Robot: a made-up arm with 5 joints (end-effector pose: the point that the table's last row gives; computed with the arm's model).
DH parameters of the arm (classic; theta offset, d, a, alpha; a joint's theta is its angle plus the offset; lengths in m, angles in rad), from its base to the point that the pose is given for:
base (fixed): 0 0 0.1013 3.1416
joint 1: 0 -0.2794 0.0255 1.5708
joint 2: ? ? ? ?
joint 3: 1.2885 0 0.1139 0
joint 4: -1.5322 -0.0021 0 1.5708
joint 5: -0.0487 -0.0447 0 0
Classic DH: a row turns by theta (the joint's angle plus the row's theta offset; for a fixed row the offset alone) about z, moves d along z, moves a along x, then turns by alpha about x.
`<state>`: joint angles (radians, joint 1 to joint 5).
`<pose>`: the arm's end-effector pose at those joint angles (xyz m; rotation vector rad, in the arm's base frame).
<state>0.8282 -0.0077 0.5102 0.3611 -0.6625</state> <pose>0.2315 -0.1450 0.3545 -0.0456 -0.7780 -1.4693</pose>
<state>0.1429 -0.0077 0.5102 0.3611 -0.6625</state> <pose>0.2939 -0.0298 0.3545 0.2042 -0.6992 -0.8173</pose>
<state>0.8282 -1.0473 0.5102 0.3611 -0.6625</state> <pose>0.1312 -0.0357 0.4635 -0.1102 -1.8825 -1.0995</pose>
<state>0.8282 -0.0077 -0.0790 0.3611 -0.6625</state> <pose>0.2485 -0.1635 0.4416 -0.0828 -1.4133 -1.3008</pose>
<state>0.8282 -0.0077 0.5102 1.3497 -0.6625</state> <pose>0.2035 -0.1145 0.3455 0.0182 0.3105 -1.5284</pose>
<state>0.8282 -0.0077 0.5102 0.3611 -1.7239</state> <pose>0.2315 -0.1450 0.3545 0.4287 -0.8394 -2.4607</pose>
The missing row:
joint 2: -1.3271 0 0.1646 0
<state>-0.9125 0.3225 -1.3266 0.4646 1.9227</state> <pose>0.2312 0.1645 0.5397 -1.1983 -2.2975 1.4456</pose>
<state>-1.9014 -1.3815 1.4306 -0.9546 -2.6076</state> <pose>0.0976 0.0173 0.3824 1.9025 1.6288 -0.3189</pose>
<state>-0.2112 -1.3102 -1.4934 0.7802 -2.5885</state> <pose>-0.1398 -0.0538 0.4327 -2.8859 0.4261 -0.6291</pose>
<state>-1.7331 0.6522 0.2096 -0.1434 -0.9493</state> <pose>0.0605 0.2620 0.2693 0.8526 -0.1775 0.6893</pose>
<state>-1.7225 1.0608 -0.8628 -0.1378 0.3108</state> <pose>0.0518 0.3378 0.3020 1.1578 -1.2932 1.5435</pose>
